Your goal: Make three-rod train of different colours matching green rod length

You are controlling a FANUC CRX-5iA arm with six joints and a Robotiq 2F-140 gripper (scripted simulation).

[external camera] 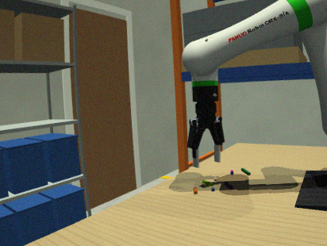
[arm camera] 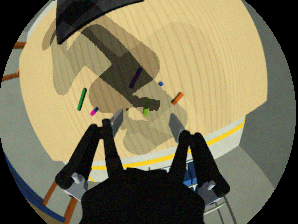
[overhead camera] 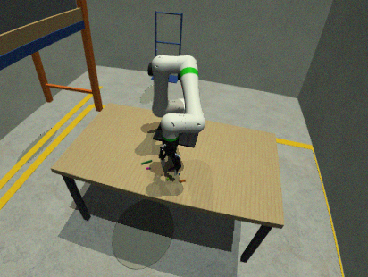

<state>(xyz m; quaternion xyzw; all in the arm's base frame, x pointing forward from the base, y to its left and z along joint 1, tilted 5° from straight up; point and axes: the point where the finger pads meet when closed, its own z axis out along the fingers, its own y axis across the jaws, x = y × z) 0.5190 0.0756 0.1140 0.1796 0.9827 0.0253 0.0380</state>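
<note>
The lime rod is 100 mm below my hand. The rest, counted from my hand: purple rod 100 mm below, 80 mm behind, 10 mm to the right; orange rod 100 mm below, 90 mm to the left; magenta rod 170 mm to the right, 100 mm below, 30 mm behind.
</note>
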